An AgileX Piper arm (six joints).
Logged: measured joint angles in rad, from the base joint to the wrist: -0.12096 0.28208 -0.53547 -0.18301 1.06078 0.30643; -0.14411 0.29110 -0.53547 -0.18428 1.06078 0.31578; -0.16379 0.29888 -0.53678 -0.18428 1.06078 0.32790; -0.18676 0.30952 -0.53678 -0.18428 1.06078 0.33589; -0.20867 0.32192 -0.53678 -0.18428 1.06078 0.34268; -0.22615 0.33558 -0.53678 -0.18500 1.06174 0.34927; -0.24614 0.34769 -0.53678 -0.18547 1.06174 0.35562; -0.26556 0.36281 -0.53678 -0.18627 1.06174 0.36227; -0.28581 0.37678 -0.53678 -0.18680 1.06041 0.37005; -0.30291 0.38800 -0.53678 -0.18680 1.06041 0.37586; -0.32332 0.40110 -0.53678 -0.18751 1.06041 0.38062; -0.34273 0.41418 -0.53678 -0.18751 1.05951 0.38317; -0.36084 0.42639 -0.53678 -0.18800 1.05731 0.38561; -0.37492 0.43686 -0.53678 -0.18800 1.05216 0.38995; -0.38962 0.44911 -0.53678 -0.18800 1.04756 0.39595; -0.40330 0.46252 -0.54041 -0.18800 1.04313 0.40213; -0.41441 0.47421 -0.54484 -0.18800 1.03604 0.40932
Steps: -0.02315 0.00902 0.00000 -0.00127 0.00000 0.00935; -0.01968 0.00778 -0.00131 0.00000 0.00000 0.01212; -0.02297 0.01064 0.00000 0.00000 0.00000 0.00799; -0.02191 0.01240 0.00000 0.00000 0.00000 0.00679; -0.01748 0.01366 0.00000 -0.00072 0.00096 0.00659; -0.01999 0.01211 0.00000 -0.00047 0.00000 0.00635; -0.01942 0.01512 0.00000 -0.00080 0.00000 0.00665; -0.02025 0.01397 0.00000 -0.00053 -0.00133 0.00778; -0.01710 0.01122 0.00000 0.00000 0.00000 0.00581; -0.02041 0.01310 0.00000 -0.00071 0.00000 0.00476; -0.01941 0.01308 0.00000 0.00000 -0.00090 0.00255; -0.01811 0.01221 0.00000 -0.00049 -0.00220 0.00244; -0.01408 0.01047 0.00000 0.00000 -0.00515 0.00434; -0.01470 0.01225 0.00000 0.00000 -0.00460 0.00600; -0.01368 0.01341 -0.00363 0.00000 -0.00443 0.00618; -0.01111 0.01169 -0.00443 0.00000 -0.00709 0.00719
